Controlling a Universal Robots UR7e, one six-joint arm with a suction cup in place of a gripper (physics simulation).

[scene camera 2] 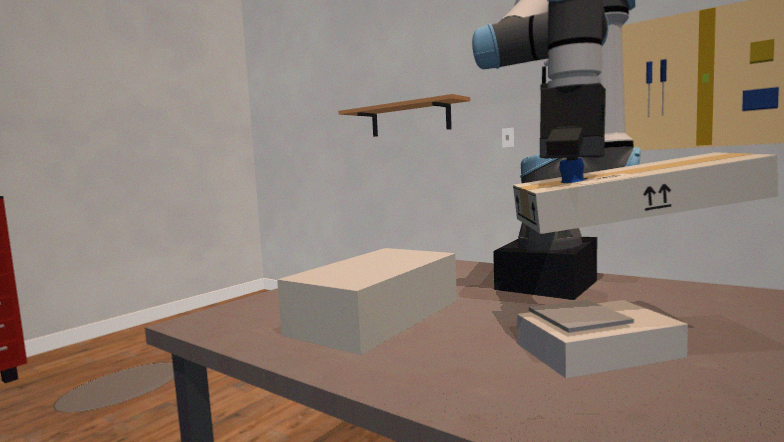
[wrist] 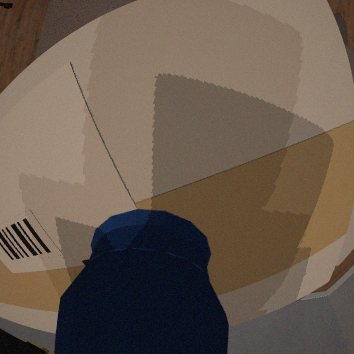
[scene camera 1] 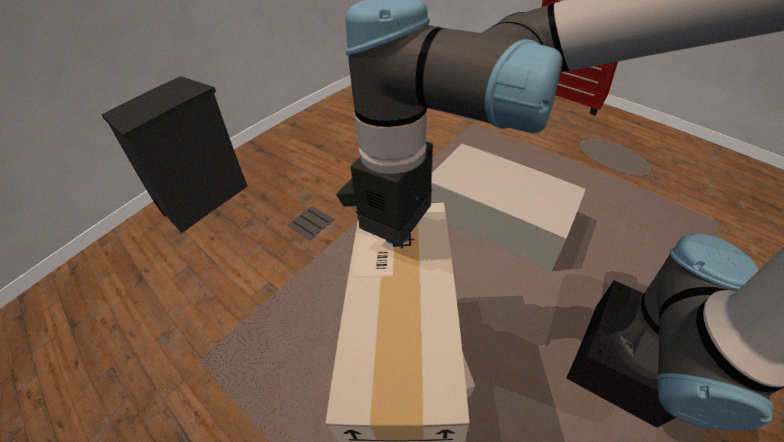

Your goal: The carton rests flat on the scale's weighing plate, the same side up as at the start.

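Where they show: hand at its tool point: (wrist: 160, 231); arm's base at its link origin: (scene camera 2: 549, 243) (scene camera 1: 650, 340).
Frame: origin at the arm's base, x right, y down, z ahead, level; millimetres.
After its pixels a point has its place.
My suction cup (scene camera 1: 399, 239) {x -147, y -166, z 438 mm} (scene camera 2: 572, 170) (wrist: 145, 250) is shut on the carton (scene camera 1: 400, 340) {x -288, y -197, z 341 mm} (scene camera 2: 603, 204) {x -198, y -145, z 475 mm} (wrist: 210, 50), attached to its taped top near one end, beside the barcode label. The long white carton hangs in the air, its printed arrows pointing up; in scene camera 2 it looks slightly tilted. The scale (scene camera 2: 625, 352) {x -224, y 83, z 438 mm} stands on the table well below, with its grey weighing plate (scene camera 2: 581, 316) {x -159, y 38, z 428 mm} on top and a gap between plate and carton. In scene camera 1 the carton hides nearly all of the scale, and a small corner (scene camera 1: 469, 378) {x -191, y 53, z 271 mm} shows at its right.
A large pale block (scene camera 1: 510, 186) {x 261, y -6, z 381 mm} (scene camera 2: 373, 269) {x 244, y -6, z 424 mm} stands on the table (scene camera 2: 428, 378) {x 27, y 108, z 601 mm}, apart from the scale. The arm's black base (scene camera 1: 603, 340) {x -38, y 3, z 84 mm} (scene camera 2: 543, 269) {x -11, y 43, z 100 mm} stands behind the scale in scene camera 2. A wall shelf (scene camera 2: 406, 104) is at the back.
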